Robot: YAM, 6 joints.
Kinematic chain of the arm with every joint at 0, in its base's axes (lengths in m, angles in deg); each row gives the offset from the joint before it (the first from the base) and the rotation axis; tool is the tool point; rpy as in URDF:
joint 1: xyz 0 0 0.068 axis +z
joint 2: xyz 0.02 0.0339 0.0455 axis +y
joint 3: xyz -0.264 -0.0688 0 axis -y
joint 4: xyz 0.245 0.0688 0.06 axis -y
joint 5: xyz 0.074 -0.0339 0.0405 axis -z
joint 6: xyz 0.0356 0 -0.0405 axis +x
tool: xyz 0 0 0 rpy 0 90 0
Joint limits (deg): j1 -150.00..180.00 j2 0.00..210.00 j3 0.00..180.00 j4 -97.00..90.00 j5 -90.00..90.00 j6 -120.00..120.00
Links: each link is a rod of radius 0.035 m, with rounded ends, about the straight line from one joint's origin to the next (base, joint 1, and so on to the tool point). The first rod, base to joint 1, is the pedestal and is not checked.
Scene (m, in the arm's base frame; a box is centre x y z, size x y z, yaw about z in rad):
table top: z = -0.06
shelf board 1: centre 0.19 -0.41 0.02 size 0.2 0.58 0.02 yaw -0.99
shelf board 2: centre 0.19 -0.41 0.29 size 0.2 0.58 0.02 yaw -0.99
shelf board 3: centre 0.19 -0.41 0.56 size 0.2 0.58 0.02 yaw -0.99
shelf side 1: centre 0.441 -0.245 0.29 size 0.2 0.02 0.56 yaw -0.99
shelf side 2: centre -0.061 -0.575 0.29 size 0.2 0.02 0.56 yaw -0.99
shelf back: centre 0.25 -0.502 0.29 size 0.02 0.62 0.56 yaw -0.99
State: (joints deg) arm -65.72 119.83 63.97 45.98 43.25 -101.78
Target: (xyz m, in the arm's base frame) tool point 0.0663 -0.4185 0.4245
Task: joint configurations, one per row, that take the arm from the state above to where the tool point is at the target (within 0.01 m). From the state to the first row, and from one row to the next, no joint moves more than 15 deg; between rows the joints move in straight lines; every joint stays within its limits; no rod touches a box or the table.
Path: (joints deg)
1: -67.81 107.91 49.57 46.09 46.24 -101.78
2: -69.90 95.98 35.18 46.20 49.22 -101.78
3: -71.99 84.06 20.78 46.32 52.21 -101.78
4: -77.00 82.33 35.11 47.97 50.61 -101.78
5: -82.01 80.61 49.44 49.63 49.02 -101.78
6: -87.02 78.88 63.77 51.28 47.42 -101.78
7: -82.41 91.97 77.31 50.34 44.45 -101.78
8: -77.81 105.05 90.84 49.39 41.47 -101.78

